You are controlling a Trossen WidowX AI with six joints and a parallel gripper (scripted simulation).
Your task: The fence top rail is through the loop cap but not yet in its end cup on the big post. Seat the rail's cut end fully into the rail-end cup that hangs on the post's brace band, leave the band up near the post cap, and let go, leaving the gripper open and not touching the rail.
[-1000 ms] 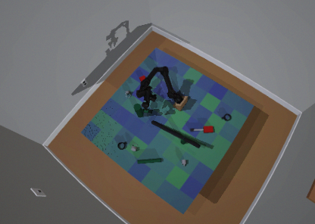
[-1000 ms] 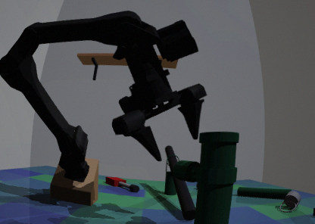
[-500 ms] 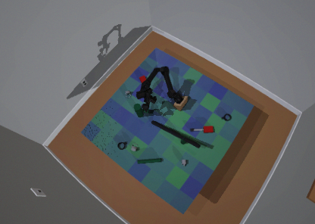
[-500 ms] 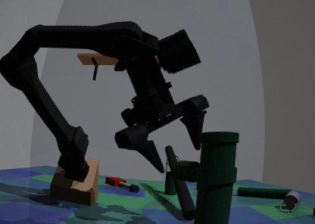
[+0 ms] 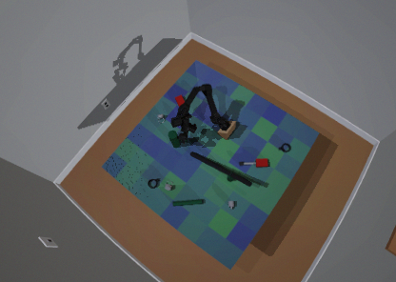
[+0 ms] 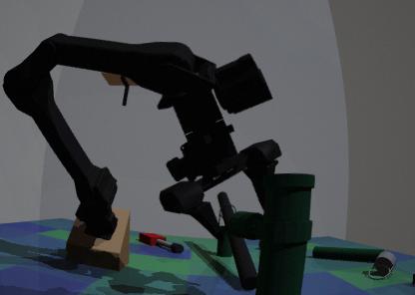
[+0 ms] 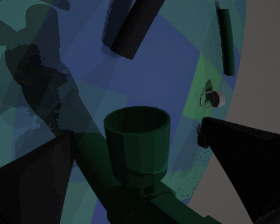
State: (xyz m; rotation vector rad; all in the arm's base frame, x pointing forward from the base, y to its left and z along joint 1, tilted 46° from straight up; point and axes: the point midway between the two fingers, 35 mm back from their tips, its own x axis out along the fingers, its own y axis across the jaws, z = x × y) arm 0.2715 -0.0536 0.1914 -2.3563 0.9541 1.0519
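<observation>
The green rail-end cup lies 10 mm ahead of my gripper tip and 20 mm to the right of it. Also, from my gripper tip: green tube 340 mm ahead, 300 mm to the left, 120 mm below.
</observation>
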